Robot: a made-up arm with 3 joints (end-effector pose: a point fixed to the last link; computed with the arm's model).
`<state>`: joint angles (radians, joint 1 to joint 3).
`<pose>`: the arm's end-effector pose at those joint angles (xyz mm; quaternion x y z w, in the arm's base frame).
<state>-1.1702 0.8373 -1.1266</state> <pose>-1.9 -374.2 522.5 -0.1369 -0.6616 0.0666 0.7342</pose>
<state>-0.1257 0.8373 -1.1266</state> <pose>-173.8 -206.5 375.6 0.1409 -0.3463 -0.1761 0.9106</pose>
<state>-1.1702 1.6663 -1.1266</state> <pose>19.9 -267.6 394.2 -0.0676 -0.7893 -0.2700 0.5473</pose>
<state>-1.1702 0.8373 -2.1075</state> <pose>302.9 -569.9 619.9 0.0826 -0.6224 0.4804 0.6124</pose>
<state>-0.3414 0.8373 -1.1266</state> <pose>-132.8 -250.5 383.9 0.0842 -0.4223 -0.1277 0.8935</pose>
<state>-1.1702 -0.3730 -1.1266</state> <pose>135.7 -366.0 716.0 -0.1941 -0.2847 0.5224 0.7800</pose>
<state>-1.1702 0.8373 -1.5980</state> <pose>120.4 -508.0 563.9 -0.0323 -0.6626 0.2738 0.6964</pose>
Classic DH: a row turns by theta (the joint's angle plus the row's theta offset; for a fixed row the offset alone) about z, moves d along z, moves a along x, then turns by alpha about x. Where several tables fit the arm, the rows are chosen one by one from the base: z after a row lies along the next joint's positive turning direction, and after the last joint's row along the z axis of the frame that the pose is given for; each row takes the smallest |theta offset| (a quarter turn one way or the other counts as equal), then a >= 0, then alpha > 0; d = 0 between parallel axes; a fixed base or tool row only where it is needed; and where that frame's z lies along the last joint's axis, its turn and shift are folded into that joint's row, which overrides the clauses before.
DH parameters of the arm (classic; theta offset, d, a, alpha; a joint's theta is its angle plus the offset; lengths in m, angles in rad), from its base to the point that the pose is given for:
base (fixed): -0.834 0.6325 0.0278 -1.6698
joint 1: 0.034 -0.0596 0.0291 -1.489
joint 2: 1.0214 0.347 -0.1858 -0.9108
joint 3: 0.3336 0.0656 0.2367 -1.9448
tool (fixed): 1.8554 0.344 0 0

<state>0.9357 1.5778 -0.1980</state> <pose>46.4 76.9 662.1 -0.1385 0.4509 -0.6259 0.6210</pose>
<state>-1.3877 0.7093 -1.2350</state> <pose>44.4 -424.5 622.7 -0.1843 -0.6706 0.2153 0.6855</pose>
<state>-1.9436 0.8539 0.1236</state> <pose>107.7 22.7 504.6 -0.3716 -0.7584 -0.3727 0.3847</pose>
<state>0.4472 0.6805 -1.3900</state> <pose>-257.5 -136.6 298.9 0.4104 -0.1961 -0.1757 0.8731</pose>
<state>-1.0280 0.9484 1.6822</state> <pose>596.4 83.3 684.2 -0.4417 0.0647 -0.8713 0.2039</pose>
